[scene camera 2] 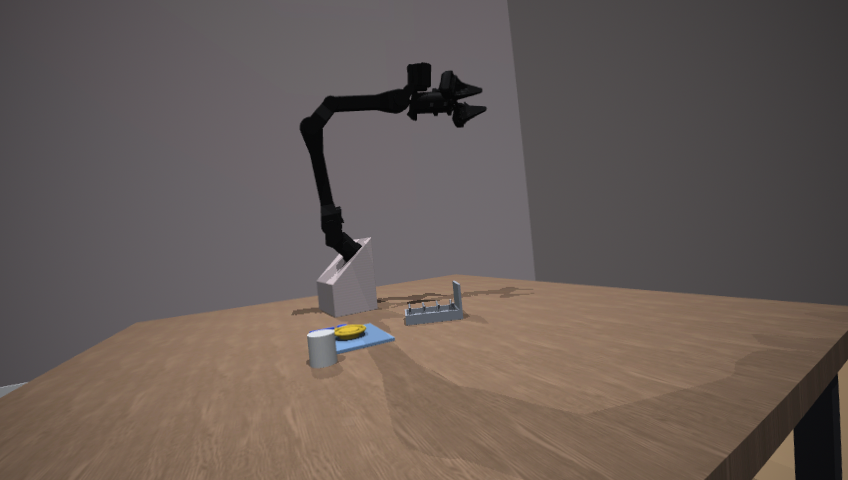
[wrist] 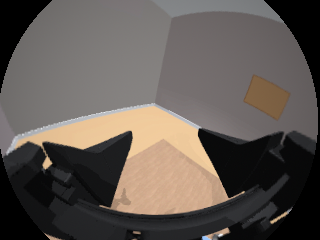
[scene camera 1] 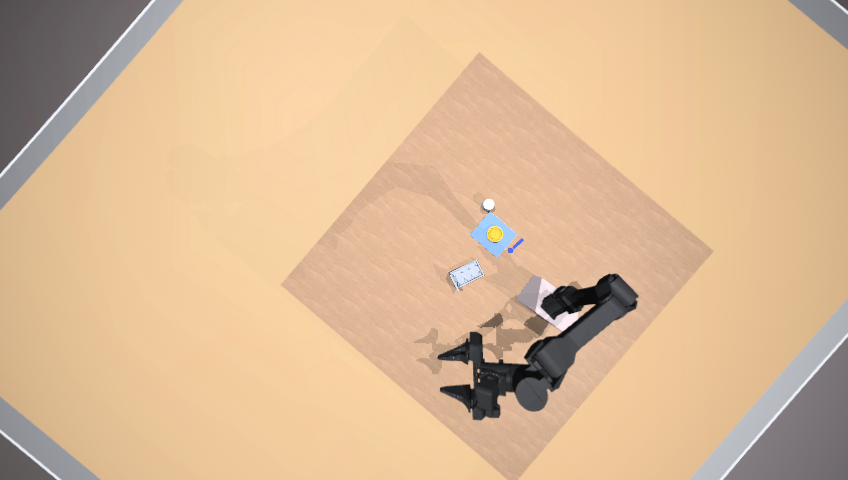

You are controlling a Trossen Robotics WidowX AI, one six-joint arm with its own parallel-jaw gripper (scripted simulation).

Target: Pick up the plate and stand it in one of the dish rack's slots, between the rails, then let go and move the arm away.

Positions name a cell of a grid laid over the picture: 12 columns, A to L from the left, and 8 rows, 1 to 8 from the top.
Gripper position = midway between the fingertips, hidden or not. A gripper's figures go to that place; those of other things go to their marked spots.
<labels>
The gripper (scene camera 2: G2): 0.96 m from the lens. A grey dish rack (scene camera 2: G6): 0.75 m from the lens. A white cup (scene camera 2: E6) is 0.56 m from the lens. The marked spots on the grey dish rack and the white cup are 0.32 m apart.
</labels>
